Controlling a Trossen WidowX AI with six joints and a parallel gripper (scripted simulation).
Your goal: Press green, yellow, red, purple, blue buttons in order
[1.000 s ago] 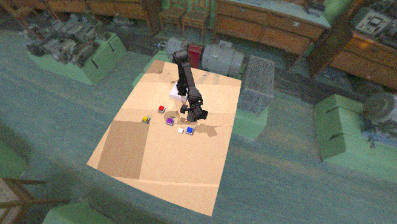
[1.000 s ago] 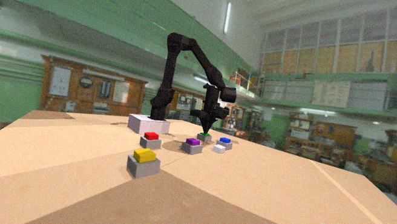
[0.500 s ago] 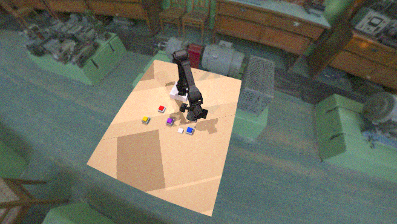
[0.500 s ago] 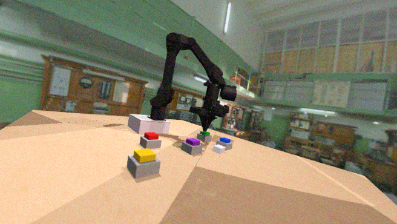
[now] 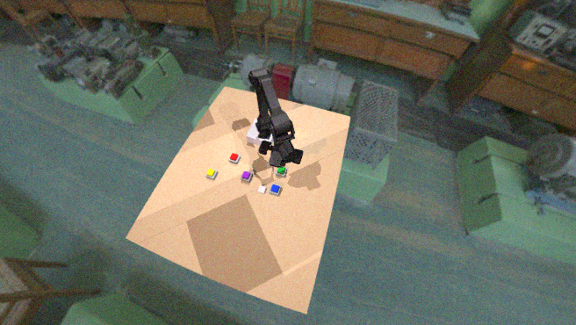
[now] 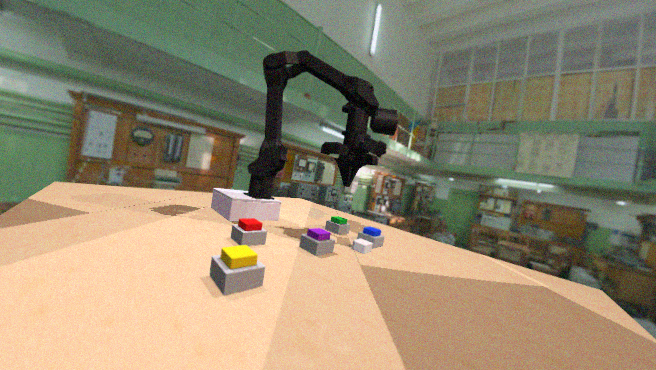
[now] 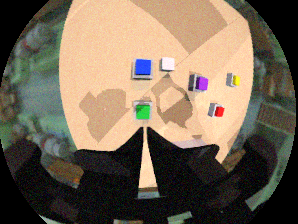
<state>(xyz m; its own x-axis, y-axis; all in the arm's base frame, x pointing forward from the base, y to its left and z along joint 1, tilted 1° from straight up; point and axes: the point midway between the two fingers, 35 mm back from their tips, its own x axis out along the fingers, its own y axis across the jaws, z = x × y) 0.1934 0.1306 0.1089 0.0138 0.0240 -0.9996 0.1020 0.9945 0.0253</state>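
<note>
Now: gripper tip 9 cm short of the yellow button, 35 cm to the left of it and 9 cm above it. From my gripper tip the other things lie so: green button 1 cm behind, 9 cm below; then blue button 10 cm ahead, 1 cm to the right, 9 cm below; then white block 11 cm ahead, 7 cm to the right, 12 cm below.
</note>
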